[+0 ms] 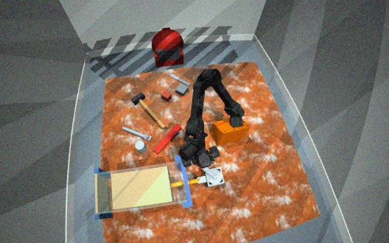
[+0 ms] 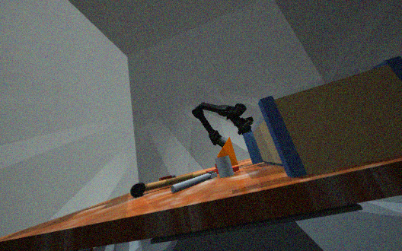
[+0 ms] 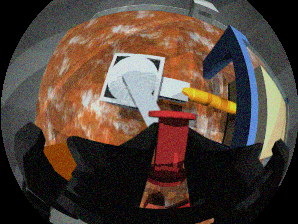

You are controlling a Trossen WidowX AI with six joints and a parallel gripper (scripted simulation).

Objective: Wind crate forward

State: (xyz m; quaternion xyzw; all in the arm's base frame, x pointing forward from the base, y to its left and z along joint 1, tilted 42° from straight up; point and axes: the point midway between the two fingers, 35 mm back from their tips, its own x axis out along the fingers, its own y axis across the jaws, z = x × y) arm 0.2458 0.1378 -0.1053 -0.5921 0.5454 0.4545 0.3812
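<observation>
My gripper tip is now 2 cm past the red-knobbed winch handle, 1 cm to the right of it and 3 cm above it. Round my gripper tip: red knob (2 cm to the right); blue steel frame (10 cm ahead, 6 cm to the left, 3 cm below); winch (8 cm behind, 5 cm to the left, 10 cm below).
</observation>
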